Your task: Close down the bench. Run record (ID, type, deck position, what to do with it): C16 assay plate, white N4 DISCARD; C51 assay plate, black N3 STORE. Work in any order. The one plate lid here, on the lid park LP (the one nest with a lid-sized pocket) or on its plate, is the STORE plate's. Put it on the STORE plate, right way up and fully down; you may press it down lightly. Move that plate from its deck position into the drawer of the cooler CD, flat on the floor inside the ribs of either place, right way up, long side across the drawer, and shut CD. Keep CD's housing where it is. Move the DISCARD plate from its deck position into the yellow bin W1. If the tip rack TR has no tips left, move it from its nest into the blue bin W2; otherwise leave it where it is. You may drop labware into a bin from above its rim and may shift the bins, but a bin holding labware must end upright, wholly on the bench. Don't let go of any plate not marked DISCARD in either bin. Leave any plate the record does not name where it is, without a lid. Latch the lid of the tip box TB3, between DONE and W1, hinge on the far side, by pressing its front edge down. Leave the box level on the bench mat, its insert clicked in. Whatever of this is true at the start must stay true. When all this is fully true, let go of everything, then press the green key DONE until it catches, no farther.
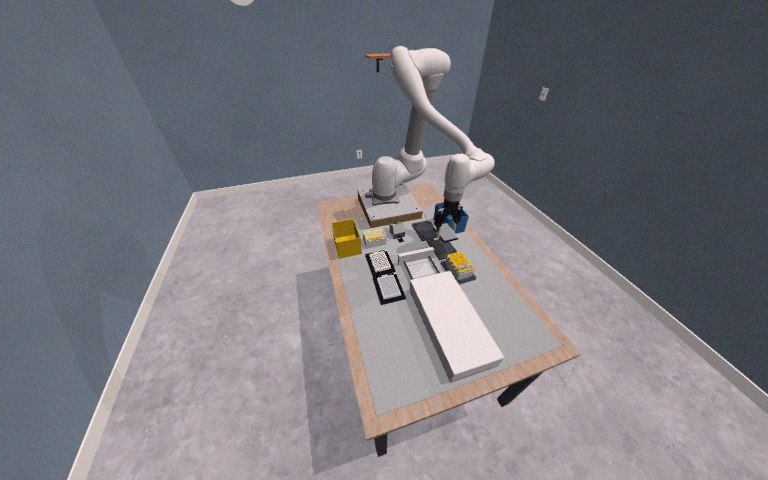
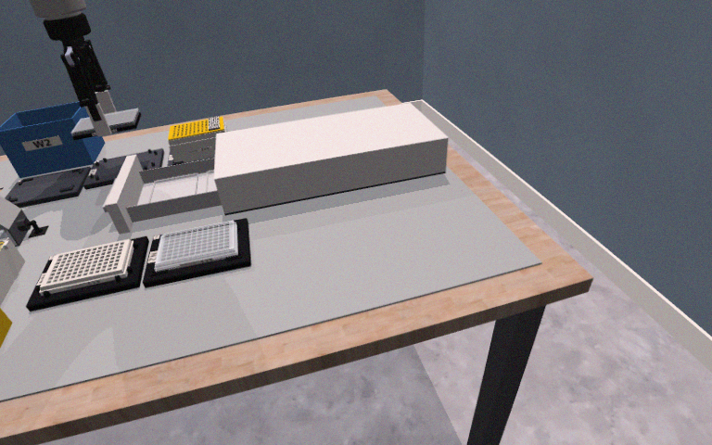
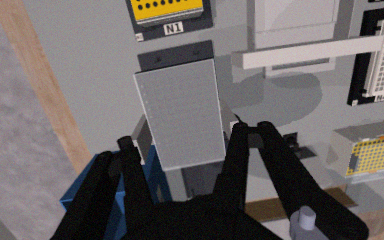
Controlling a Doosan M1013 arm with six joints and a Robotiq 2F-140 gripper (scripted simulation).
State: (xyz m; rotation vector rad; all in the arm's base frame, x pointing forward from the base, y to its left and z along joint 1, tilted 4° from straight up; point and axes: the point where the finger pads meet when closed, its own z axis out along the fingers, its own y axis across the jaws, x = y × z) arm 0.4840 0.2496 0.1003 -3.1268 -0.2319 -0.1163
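My gripper is now 18 cm short of the cooler drawer, 17 cm to the left of it and 11 cm above it. Also, from my hand: grey plate lid 1 cm below; black plate 2 cm below; yellow tip rack TR 17 cm ahead, 1 cm to the left, 8 cm below.
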